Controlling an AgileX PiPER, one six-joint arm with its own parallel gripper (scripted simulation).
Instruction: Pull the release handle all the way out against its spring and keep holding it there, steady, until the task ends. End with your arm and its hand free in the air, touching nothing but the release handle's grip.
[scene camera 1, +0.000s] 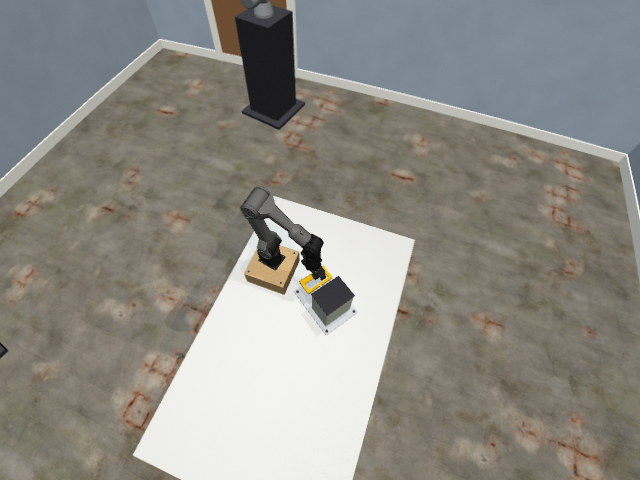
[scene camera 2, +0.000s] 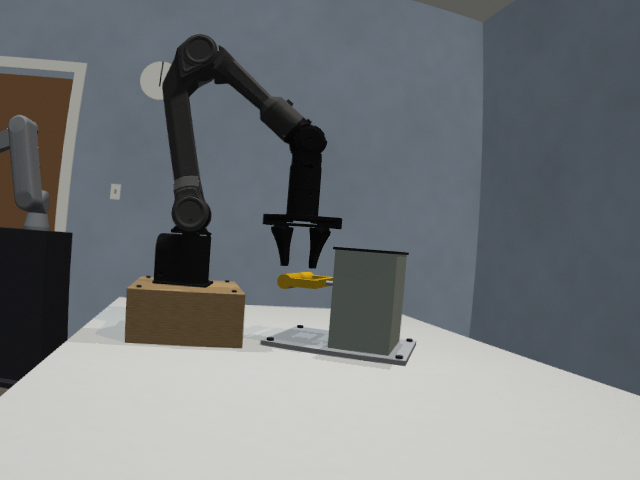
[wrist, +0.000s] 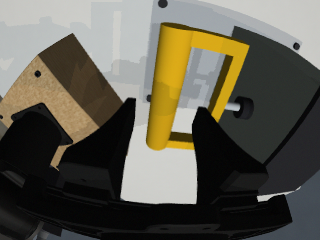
Labels:
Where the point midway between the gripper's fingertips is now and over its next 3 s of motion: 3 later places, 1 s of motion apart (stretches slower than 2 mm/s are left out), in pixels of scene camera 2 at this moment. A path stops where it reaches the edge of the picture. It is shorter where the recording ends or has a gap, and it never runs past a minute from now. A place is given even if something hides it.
My gripper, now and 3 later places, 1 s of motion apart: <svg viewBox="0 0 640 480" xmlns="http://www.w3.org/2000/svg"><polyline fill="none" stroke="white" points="298,266 297,273 295,282 271,279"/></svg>

